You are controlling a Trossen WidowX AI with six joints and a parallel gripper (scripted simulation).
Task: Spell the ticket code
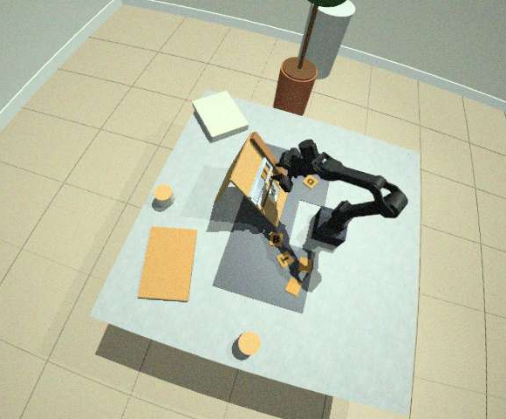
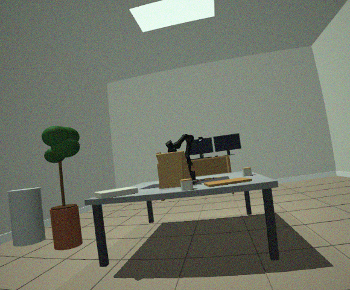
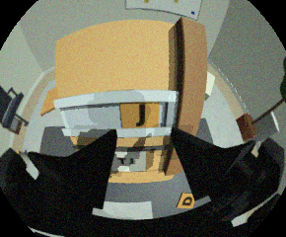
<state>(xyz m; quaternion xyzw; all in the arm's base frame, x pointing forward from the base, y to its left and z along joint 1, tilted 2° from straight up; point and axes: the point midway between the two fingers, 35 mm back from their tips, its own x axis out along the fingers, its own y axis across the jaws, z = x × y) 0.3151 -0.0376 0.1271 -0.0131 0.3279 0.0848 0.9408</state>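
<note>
The letter tile is 3 cm ahead of my gripper tip, 2 cm below it and 1 cm to the left of it. Round my gripper tip: dark mat 19 cm below, 14 cm behind, 7 cm to the left; then white box 44 cm ahead, 29 cm to the right, 17 cm below; then ticket 11 cm below, 3 cm to the left, 3 cm behind.
</note>
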